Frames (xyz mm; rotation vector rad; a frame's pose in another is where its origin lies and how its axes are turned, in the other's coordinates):
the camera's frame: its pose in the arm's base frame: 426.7 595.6 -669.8 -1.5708 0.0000 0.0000
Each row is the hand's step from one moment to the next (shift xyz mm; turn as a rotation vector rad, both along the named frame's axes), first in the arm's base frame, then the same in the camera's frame.
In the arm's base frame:
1: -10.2 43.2 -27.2 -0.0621 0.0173 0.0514
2: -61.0 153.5 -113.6 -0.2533 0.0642 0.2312
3: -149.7 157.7 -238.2 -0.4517 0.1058 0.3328
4: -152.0 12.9 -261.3 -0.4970 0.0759 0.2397
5: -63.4 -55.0 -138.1 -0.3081 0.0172 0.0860
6: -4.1 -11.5 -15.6 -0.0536 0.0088 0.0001
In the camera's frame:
1: -10.2 27.2 43.2 -0.0621 -0.0514 0.0173
2: -61.0 113.6 153.5 -0.2533 -0.2312 0.0642
3: -149.7 238.2 157.7 -0.4517 -0.3328 0.1058
4: -152.0 261.3 12.9 -0.4970 -0.2397 0.0759
5: -63.4 138.1 -55.0 -0.3081 -0.0860 0.0172
6: -4.1 15.6 -11.5 -0.0536 -0.0001 0.0088

